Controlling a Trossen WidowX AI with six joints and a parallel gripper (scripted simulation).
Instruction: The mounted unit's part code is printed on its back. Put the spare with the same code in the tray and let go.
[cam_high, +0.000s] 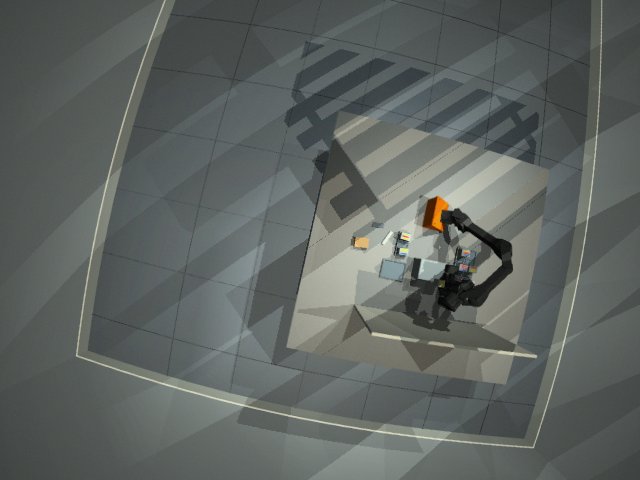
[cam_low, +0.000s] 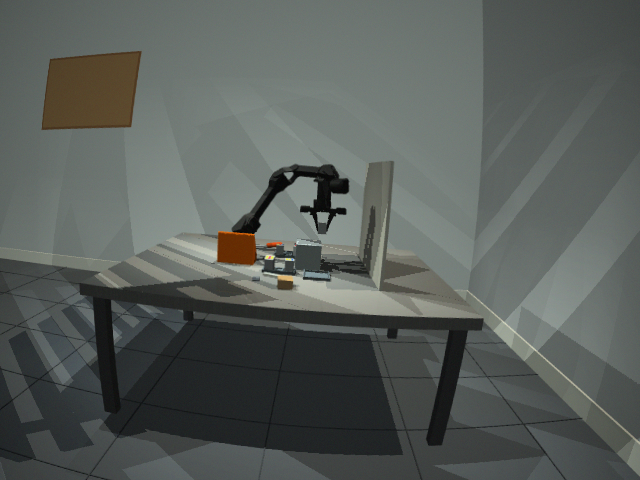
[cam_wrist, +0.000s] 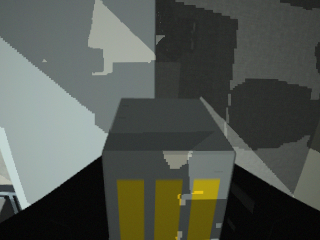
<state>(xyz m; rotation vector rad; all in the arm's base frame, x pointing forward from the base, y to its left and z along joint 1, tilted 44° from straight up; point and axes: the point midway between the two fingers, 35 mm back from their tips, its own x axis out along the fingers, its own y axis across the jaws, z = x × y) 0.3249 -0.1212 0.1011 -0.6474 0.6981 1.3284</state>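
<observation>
My gripper tip is 3 cm past the shallow blue-grey tray, 19 cm to the left of it and 14 cm above it. From my gripper tip the other things lie so: upright grey panel: 20 cm ahead, 2 cm to the right, 8 cm above; then grey block: 5 cm behind, 10 cm below; then tan block: 15 cm behind, 38 cm to the right, 13 cm below.
</observation>
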